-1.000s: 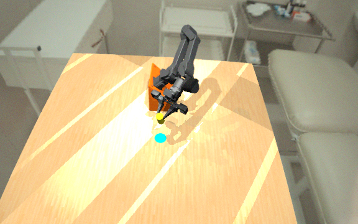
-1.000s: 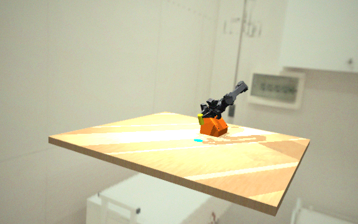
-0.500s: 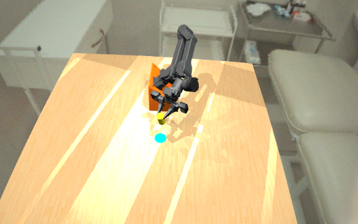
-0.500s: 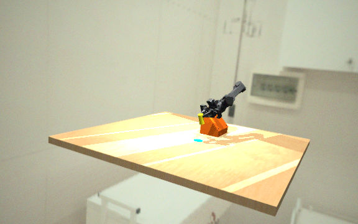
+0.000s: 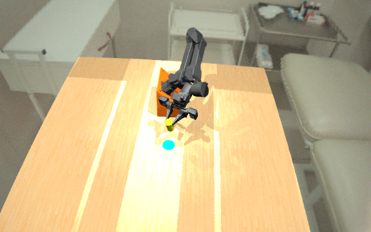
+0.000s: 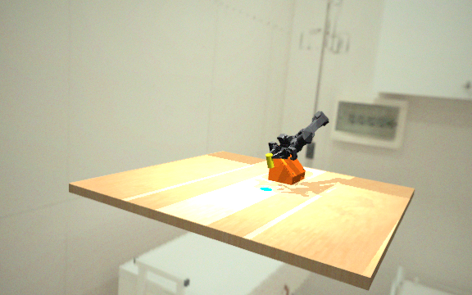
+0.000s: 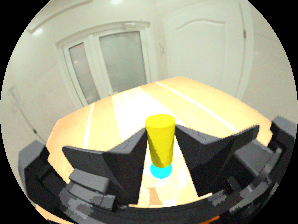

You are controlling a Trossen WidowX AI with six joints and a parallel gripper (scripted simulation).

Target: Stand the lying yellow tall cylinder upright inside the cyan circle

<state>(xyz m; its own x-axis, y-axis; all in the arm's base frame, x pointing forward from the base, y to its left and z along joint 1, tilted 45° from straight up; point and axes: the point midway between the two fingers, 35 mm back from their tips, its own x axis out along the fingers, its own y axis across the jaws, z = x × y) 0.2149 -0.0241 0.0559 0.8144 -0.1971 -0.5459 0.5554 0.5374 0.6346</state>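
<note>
Now: gripper tip 16 cm above the cyan circle. Round my gripper tip: yellow cylinder 2 cm below.
</note>
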